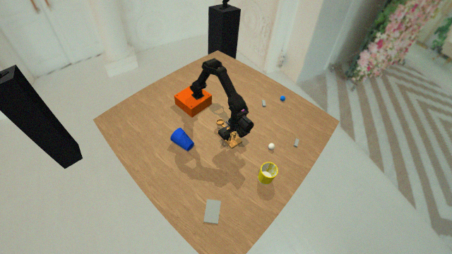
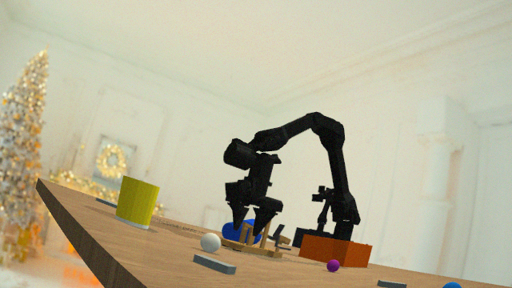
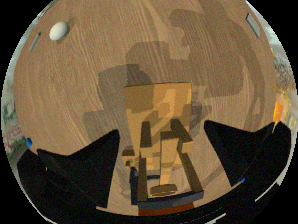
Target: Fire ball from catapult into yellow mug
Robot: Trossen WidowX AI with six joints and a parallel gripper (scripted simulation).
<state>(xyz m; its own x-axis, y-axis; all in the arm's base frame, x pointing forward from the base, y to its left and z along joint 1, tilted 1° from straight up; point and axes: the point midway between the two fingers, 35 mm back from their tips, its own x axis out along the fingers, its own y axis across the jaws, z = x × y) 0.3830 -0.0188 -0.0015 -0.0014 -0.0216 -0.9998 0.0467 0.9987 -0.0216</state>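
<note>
The purple ball is 130 mm behind my gripper tip, 210 mm to the left of it and 30 mm below it. The rest, counted from my gripper tip: yellow mug 300 mm ahead, 20 mm to the right, 20 mm below; wooden catapult 70 mm behind, 20 mm to the left; white ball 180 mm ahead, 150 mm to the left, 30 mm below.
</note>
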